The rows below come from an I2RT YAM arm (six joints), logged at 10 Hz.
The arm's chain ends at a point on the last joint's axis. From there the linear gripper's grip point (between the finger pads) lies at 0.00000 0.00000 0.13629 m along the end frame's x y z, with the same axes.
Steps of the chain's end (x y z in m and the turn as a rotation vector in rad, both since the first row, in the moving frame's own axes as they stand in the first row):
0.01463 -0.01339 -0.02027 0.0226 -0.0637 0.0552
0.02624 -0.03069 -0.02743 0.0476 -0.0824 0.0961
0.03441 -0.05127 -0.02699 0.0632 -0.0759 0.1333
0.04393 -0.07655 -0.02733 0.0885 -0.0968 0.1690
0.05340 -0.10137 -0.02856 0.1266 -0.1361 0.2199
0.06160 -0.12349 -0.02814 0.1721 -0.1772 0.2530
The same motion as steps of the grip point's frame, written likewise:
0.00604 -0.01671 -0.02058 0.0226 -0.0637 0.0552
0.01536 -0.03770 -0.02805 0.0476 -0.0824 0.0961
0.02469 -0.06053 -0.02765 0.0632 -0.0759 0.1333
0.03185 -0.08963 -0.02850 0.0885 -0.0968 0.1690
0.03699 -0.12041 -0.03090 0.1266 -0.1361 0.2199
0.04089 -0.14948 -0.03225 0.1721 -0.1772 0.2530

